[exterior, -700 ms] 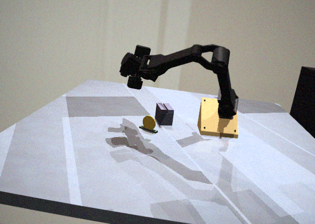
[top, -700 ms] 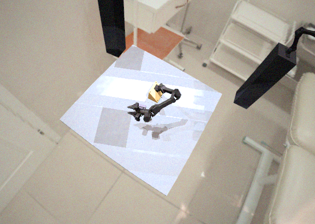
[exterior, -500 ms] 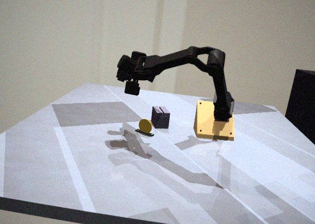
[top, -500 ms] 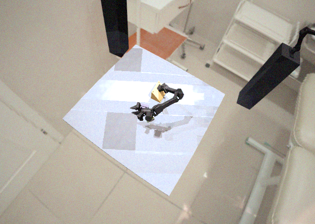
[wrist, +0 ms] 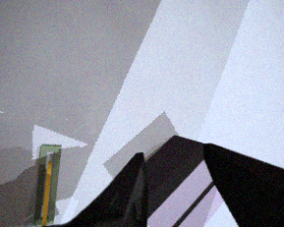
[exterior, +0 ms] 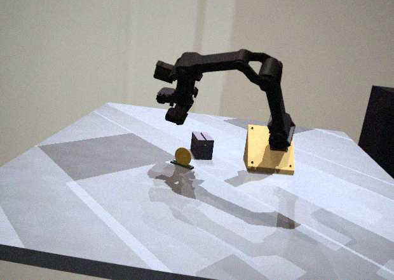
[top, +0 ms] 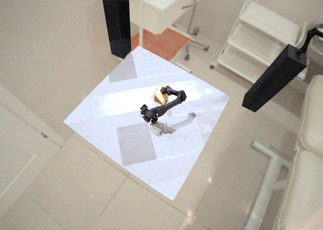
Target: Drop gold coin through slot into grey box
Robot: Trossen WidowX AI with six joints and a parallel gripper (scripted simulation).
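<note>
The gold coin is 20 mm behind my gripper tip, 90 mm to the left of it and 100 mm below it.
</note>
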